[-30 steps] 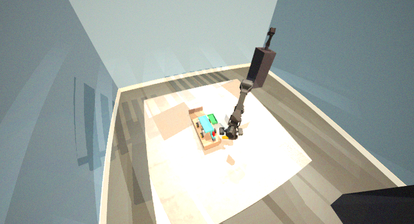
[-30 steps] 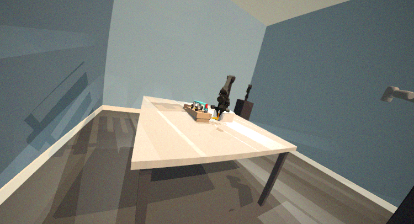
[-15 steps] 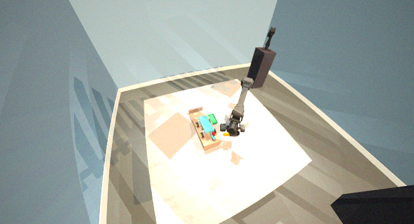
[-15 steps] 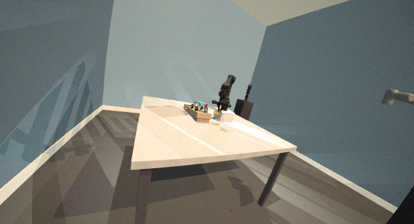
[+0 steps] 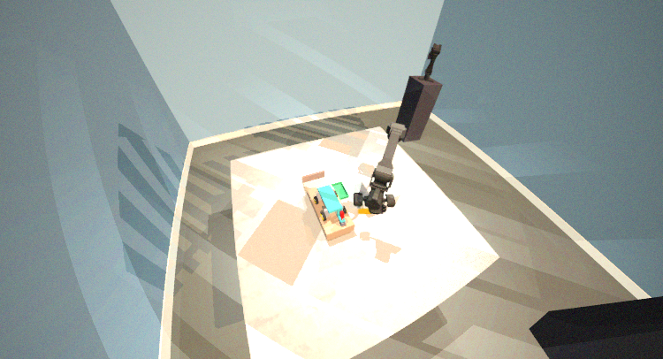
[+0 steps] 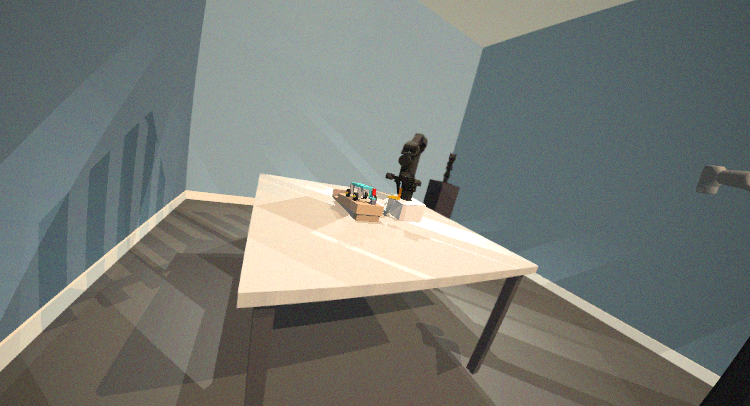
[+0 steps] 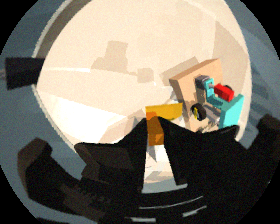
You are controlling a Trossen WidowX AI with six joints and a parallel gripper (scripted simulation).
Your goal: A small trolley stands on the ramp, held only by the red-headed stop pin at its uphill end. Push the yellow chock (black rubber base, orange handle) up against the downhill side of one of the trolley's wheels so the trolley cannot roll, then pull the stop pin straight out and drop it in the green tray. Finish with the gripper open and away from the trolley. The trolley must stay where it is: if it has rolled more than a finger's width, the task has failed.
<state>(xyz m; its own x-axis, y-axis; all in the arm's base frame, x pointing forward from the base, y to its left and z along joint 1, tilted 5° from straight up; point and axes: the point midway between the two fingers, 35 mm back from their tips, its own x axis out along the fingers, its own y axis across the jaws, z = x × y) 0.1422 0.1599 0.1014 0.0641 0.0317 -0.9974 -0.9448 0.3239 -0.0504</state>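
Right now my gripper tip is 25 cm to the left of the green tray, 17 cm above it and 7 cm short of it. Also, from my gripper tip: cyan trolley (17 cm ahead, 12 cm to the right, 5 cm below); yellow chock (2 cm ahead, 1 cm to the right, 1 cm below); red-headed stop pin (14 cm ahead, 3 cm below, 1 cm to the right).
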